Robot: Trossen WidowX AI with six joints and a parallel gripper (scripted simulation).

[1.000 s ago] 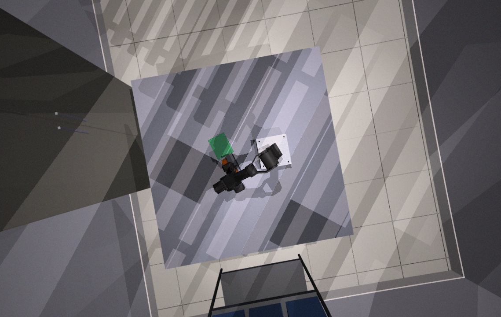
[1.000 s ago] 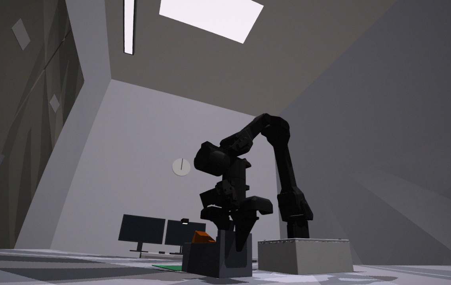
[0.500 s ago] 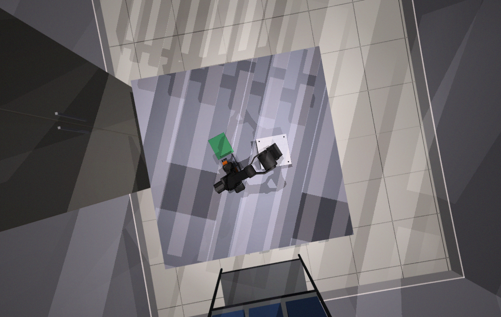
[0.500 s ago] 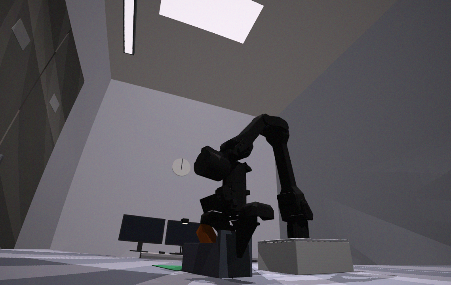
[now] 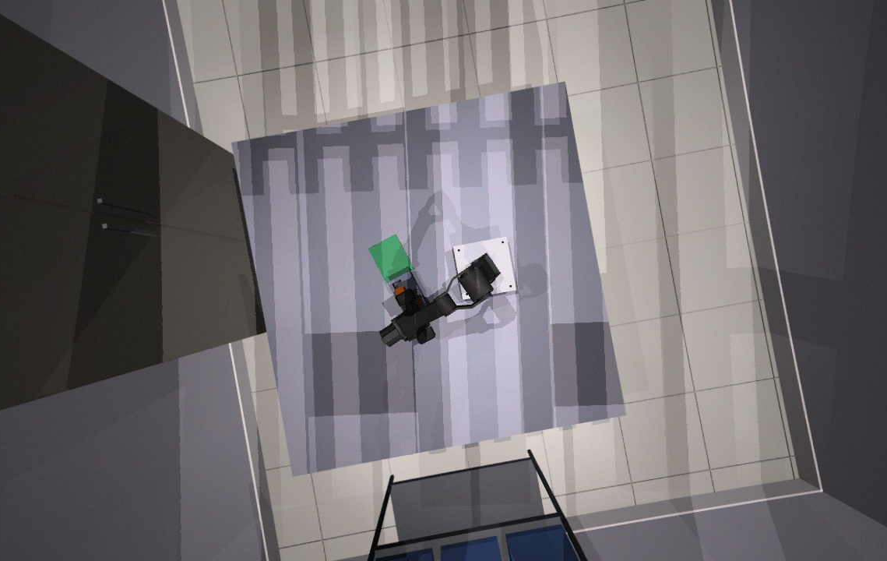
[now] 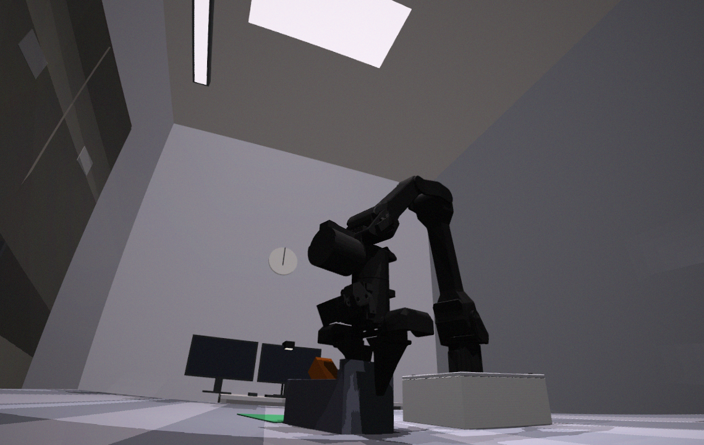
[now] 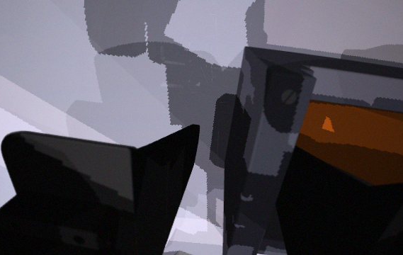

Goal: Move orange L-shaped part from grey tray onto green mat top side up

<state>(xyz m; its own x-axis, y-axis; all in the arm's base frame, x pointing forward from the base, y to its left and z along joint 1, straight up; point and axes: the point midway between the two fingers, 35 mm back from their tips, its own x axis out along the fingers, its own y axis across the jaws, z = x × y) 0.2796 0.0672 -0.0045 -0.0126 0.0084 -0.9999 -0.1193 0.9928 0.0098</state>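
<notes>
Right now the orange L-shaped part is 5 cm to the right of my gripper tip. Round my gripper tip: green mat 23 cm to the right, 6 cm below, 2 cm ahead.
</notes>
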